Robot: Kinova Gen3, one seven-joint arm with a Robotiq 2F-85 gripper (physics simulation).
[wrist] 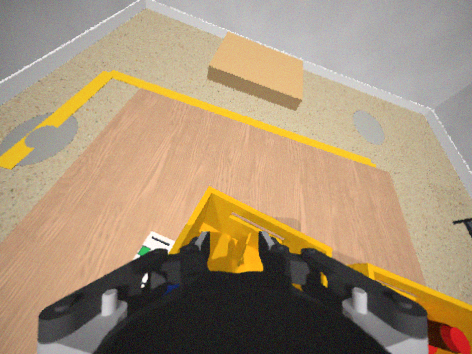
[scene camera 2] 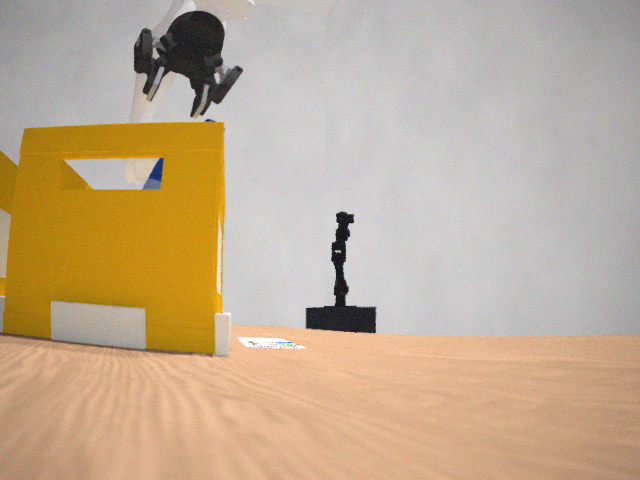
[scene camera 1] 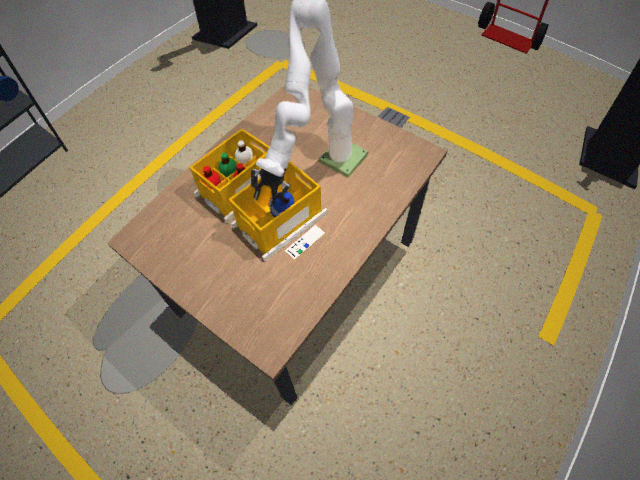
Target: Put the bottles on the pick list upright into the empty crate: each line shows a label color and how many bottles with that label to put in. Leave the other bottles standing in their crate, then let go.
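Frame: origin at the arm's base, x ahead, y left, z up, level; millimetres.
Where they show: gripper, between the fingertips: (wrist: 234, 241) (scene camera 2: 174, 103) (scene camera 1: 262, 202); arm's base, origin of its link: (scene camera 1: 340, 153).
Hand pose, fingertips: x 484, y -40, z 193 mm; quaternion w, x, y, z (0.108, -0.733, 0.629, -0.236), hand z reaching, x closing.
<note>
Each offset is from my fingertips to the top centre of the thing. "spot": to the spot under its first point. Level surfaces: height alone.
My gripper (scene camera 1: 266, 197) (scene camera 2: 173, 106) (wrist: 234, 241) is partly open and empty above the near yellow crate @(84 mm back, 14 mm right, 47 mm down) (scene camera 1: 264, 238) (scene camera 2: 113, 232) (wrist: 270, 217). A blue bottle @(71 mm back, 30 mm left, 13 mm up) (scene camera 1: 282, 204) (scene camera 2: 155, 176) is in that crate by the wall with the white label, beside the gripper. It looks tilted, its cap toward that wall; its base is hidden. The other yellow crate @(spot: 24 mm back, 332 mm right, 196 mm down) (scene camera 1: 205, 197) holds a red bottle @(69 mm back, 320 mm right, 59 mm down) (scene camera 1: 211, 178), a green bottle @(156 mm back, 300 mm right, 59 mm down) (scene camera 1: 226, 165), a white bottle @(242 mm back, 280 mm right, 59 mm down) (scene camera 1: 243, 154) and another red-capped bottle @(140 mm back, 211 mm right, 59 mm down) (scene camera 1: 239, 168). The pick list @(48 mm back, 122 mm left, 220 mm down) (scene camera 1: 316, 235) (scene camera 2: 271, 343) (wrist: 160, 241) shows green and blue marks; its counts are unreadable.
The crates stand side by side on the wooden table @(222 mm down) (scene camera 1: 217, 289) (wrist: 165, 150), with white strips @(spot: 42 mm back, 82 mm left, 198 mm down) (scene camera 1: 294, 235) along their bases. The robot's green base plate (scene camera 1: 348, 167) is behind them. A cardboard box (wrist: 260, 67) lies on the floor beyond the table.
</note>
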